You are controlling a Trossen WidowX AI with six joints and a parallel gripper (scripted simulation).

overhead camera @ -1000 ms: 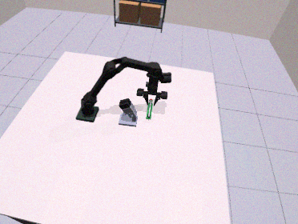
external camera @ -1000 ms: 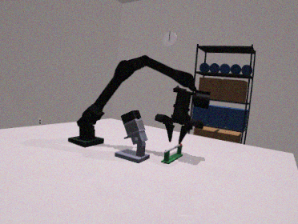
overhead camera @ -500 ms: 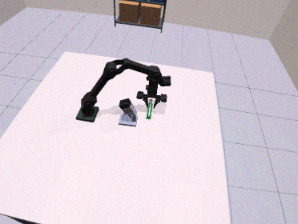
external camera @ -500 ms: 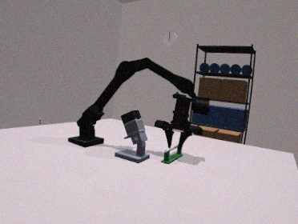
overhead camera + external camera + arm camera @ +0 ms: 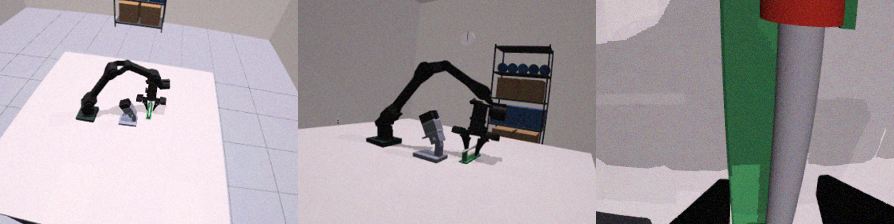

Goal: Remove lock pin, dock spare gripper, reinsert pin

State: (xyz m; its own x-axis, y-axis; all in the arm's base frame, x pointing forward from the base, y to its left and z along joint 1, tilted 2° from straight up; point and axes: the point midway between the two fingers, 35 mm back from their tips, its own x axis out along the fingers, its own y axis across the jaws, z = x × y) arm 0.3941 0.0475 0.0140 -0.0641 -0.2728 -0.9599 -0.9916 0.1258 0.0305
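My gripper tip is 1 cm to the right of the green cradle and 1 cm below it. From my gripper tip the other things lie so: grey mount (13 cm behind, 8 cm to the right, 3 cm above); spare gripper (14 cm behind, 8 cm to the right, 10 cm above).
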